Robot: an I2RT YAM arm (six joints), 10 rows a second.
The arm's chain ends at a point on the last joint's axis. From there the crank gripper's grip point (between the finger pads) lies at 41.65 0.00 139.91 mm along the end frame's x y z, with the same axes.
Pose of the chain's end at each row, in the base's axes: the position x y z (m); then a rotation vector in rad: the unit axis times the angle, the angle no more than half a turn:
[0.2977, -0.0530, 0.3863, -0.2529, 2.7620, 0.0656]
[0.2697, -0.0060, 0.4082, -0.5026, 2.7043, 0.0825]
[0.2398, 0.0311, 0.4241, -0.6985, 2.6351, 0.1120]
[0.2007, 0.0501, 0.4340, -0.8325, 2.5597, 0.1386]
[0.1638, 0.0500, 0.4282, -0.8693, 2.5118, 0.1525]
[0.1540, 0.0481, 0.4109, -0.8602, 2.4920, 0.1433]
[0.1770, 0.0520, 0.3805, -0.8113, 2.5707, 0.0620]
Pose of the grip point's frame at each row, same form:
[0.3089, -0.0490, 0.2408, -0.2529, 2.7620, 0.0656]
[0.2846, -0.0023, 0.2630, -0.5026, 2.7043, 0.0825]
[0.2583, 0.0371, 0.2794, -0.6985, 2.6351, 0.1120]
[0.2238, 0.0594, 0.2902, -0.8325, 2.5597, 0.1386]
[0.1912, 0.0622, 0.2853, -0.8693, 2.5118, 0.1525]
[0.1846, 0.0605, 0.2687, -0.8602, 2.4920, 0.1433]
[0.2022, 0.0536, 0.2367, -0.8113, 2.5707, 0.0620]

